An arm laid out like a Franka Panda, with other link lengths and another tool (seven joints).
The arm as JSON. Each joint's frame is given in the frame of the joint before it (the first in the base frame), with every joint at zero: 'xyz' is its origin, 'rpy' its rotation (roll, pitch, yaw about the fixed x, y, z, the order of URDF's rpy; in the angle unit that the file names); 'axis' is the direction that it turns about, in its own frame. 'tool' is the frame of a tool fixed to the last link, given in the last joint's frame.
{
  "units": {
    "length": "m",
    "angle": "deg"
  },
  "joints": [
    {
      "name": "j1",
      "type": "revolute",
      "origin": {
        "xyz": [
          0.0,
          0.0,
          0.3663
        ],
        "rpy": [
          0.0,
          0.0,
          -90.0
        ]
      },
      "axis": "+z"
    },
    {
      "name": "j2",
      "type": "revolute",
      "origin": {
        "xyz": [
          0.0,
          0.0,
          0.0
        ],
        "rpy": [
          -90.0,
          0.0,
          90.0
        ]
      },
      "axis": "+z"
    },
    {
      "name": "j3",
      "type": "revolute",
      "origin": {
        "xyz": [
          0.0,
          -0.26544,
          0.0
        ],
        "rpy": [
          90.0,
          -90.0,
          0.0
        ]
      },
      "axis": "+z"
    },
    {
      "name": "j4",
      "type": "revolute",
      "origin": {
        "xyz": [
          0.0,
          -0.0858,
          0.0
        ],
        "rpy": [
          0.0,
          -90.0,
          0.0
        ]
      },
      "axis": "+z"
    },
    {
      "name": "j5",
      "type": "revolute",
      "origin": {
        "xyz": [
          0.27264,
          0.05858,
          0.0
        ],
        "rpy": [
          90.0,
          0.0,
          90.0
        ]
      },
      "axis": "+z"
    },
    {
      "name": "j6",
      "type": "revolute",
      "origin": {
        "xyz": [
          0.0,
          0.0,
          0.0
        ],
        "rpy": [
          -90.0,
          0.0,
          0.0
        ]
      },
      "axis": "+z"
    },
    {
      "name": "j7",
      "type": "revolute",
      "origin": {
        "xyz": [
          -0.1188,
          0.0,
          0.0
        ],
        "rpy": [
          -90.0,
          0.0,
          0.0
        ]
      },
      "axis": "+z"
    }
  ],
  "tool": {
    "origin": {
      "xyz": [
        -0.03,
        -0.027,
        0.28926
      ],
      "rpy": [
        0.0,
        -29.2,
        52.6
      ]
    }
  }
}
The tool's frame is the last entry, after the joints.
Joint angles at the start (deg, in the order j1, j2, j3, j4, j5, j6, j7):
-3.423 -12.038 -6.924 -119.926 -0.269 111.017 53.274
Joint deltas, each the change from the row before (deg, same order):
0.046 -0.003 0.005 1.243 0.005 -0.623 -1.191
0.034 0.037 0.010 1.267 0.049 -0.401 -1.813
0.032 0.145 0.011 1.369 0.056 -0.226 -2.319
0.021 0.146 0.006 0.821 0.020 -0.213 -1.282
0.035 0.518 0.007 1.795 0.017 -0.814 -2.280
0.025 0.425 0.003 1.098 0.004 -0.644 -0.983
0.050 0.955 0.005 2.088 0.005 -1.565 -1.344
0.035 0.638 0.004 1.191 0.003 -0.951 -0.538
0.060 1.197 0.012 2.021 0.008 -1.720 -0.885
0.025 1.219 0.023 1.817 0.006 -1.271 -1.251
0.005 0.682 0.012 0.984 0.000 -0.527 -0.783
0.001 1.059 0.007 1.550 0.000 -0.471 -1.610
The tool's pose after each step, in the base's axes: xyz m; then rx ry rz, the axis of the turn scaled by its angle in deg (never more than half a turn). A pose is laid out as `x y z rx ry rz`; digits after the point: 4 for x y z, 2 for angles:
0.4271 -0.1177 0.3393 135.43 85.23 -30.08
0.4330 -0.1185 0.3473 133.60 86.71 -28.74
0.4404 -0.1195 0.3558 131.22 88.55 -27.14
0.4443 -0.1201 0.3603 129.89 89.58 -26.39
0.4507 -0.1210 0.3677 127.53 91.54 -25.49
0.4535 -0.1214 0.3709 126.52 92.47 -25.30
0.4569 -0.1216 0.3749 125.19 94.00 -25.56
0.4584 -0.1217 0.3762 124.67 94.76 -25.91
0.4604 -0.1215 0.3771 123.86 96.15 -26.73
0.4637 -0.1216 0.3774 122.64 97.72 -27.25
0.4663 -0.1219 0.3778 121.84 98.57 -27.37
0.4723 -0.1228 0.3794 120.14 99.99 -27.10

